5 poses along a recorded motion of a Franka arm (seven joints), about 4.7 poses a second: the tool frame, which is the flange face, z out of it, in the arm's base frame.
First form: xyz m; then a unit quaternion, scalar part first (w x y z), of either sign.
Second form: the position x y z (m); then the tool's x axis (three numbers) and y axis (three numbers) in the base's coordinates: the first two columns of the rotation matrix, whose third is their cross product. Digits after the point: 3 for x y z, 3 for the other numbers.
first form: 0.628 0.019 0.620 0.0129 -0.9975 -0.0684 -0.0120
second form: 0.628 0.019 0.620 0.990 0.136 0.026 0.137 -0.990 -0.024
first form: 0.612 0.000 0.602 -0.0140 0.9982 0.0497 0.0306
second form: 0.612 0.000 0.602 0.993 0.098 0.062 0.100 -0.995 -0.025
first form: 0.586 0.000 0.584 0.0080 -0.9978 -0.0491 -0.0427
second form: 0.586 0.000 0.584 0.992 0.097 0.086 0.099 -0.995 -0.012
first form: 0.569 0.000 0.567 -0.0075 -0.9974 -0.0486 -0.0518
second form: 0.569 0.000 0.567 0.990 0.098 0.103 0.096 -0.995 0.020
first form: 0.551 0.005 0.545 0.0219 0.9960 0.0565 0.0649
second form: 0.551 0.005 0.545 0.985 0.115 0.127 0.110 -0.993 0.051
